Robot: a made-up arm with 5 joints. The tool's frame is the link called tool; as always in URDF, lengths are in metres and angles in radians. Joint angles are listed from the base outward.
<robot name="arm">
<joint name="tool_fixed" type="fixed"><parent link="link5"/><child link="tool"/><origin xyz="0.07 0.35 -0.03" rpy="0 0 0"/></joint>
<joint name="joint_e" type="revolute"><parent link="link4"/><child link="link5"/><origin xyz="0.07 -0.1 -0.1" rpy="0 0 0"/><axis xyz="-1 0 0"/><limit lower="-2.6" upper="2.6"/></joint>
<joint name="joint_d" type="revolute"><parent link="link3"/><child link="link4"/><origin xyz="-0.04 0.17 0.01" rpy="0 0 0"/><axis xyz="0 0 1"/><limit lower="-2.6" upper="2.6"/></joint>
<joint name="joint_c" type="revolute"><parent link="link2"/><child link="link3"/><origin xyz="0.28 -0.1 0.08" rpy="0 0 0"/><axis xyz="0 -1 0"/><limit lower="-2.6" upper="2.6"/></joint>
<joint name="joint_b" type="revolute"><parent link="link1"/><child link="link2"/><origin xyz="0.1 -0.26 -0.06" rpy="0 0 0"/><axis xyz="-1 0 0"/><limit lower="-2.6" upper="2.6"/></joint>
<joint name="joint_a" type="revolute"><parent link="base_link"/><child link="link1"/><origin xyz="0 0 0.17" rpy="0 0 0"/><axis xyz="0 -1 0"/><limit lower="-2.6" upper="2.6"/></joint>
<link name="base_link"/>
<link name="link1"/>
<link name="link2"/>
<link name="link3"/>
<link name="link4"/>
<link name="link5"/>
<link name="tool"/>
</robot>
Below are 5 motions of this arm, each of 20 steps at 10 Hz.
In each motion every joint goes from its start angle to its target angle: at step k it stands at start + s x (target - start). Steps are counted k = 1, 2, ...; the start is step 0. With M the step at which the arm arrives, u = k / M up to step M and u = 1 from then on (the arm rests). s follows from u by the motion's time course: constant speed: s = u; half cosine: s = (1 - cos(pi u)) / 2; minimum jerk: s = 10 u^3 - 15 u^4 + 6 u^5.
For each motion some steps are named. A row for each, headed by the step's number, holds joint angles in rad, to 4 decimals.
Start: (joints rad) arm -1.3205 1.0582 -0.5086 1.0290 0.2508
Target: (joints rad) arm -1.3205 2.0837 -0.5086 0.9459 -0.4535
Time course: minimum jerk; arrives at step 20
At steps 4, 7, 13, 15, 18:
4: -1.3205 1.1176 -0.5086 1.0242 0.2100
7: -1.3205 1.2994 -0.5086 1.0095 0.0852
13: -1.3205 1.8425 -0.5086 0.9654 -0.2879
15: -1.3205 1.9775 -0.5086 0.9545 -0.3806
18: -1.3205 2.0749 -0.5086 0.9466 -0.4475

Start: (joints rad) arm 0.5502 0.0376 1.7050 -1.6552 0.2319
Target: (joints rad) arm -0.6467 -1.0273 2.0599 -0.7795 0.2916
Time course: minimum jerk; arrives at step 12
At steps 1, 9, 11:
1: 0.5441 0.0322 1.7068 -1.6507 0.2322
9: -0.5228 -0.9171 2.0232 -0.8701 0.2854
11: -0.6406 -1.0219 2.0581 -0.7840 0.2913

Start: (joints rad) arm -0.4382 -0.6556 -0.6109 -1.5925 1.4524
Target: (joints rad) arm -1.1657 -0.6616 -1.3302 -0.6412 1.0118
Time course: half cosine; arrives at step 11
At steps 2, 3, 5, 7, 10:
2: -0.4959 -0.6561 -0.6680 -1.5170 1.4174
3: -0.5637 -0.6566 -0.7350 -1.4283 1.3764
5: -0.7502 -0.6582 -0.9194 -1.1845 1.2635
7: -0.9531 -0.6598 -1.1200 -0.9193 1.1406
10: -1.1510 -0.6615 -1.3156 -0.6605 1.0207

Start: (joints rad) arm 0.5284 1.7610 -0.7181 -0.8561 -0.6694
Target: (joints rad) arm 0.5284 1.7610 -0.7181 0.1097 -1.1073
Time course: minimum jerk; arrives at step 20
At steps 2, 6, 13, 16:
2: 0.5284 1.7610 -0.7181 -0.8478 -0.6731
6: 0.5284 1.7610 -0.7181 -0.6986 -0.7408
13: 0.5284 1.7610 -0.7181 -0.1174 -1.0043
16: 0.5284 1.7610 -0.7181 0.0538 -1.0819

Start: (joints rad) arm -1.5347 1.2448 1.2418 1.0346 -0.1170
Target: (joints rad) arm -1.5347 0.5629 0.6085 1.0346 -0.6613
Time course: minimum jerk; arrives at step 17
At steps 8, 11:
8: -1.5347 0.9414 0.9600 1.0346 -0.3592
11: -1.5347 0.7264 0.7603 1.0346 -0.5308

